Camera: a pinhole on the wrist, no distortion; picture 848 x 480 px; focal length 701.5 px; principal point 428.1 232.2 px. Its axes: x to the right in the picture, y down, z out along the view. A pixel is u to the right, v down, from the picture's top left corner.
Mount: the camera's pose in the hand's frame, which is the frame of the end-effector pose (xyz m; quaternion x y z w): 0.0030 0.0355 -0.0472 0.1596 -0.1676 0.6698 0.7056
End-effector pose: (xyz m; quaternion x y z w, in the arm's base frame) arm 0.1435 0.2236 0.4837 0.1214 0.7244 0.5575 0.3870
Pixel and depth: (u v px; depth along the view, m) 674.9 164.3 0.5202
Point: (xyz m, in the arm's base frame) 0.4674 0.5974 0.3889
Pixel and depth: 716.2 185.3 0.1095
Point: 0.1795 0.2892 0.4973
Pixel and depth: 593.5 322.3 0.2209
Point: 0.2871 0.3249 0.4675
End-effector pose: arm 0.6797 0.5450 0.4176 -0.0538 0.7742 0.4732 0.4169
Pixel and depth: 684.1 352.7 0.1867
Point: 0.7818 0.6600 0.4174
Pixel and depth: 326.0 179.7 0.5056
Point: 1.0076 0.6998 0.1452
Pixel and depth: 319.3 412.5 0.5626
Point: 1.1669 0.6619 0.2448
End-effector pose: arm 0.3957 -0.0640 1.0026 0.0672 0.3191 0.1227 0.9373
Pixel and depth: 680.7 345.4 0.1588
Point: 0.4486 -0.0604 1.1144
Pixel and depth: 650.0 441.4 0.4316
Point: 0.5482 -0.1473 1.3862
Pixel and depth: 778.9 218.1 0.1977
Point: 0.5015 -0.0372 1.1424
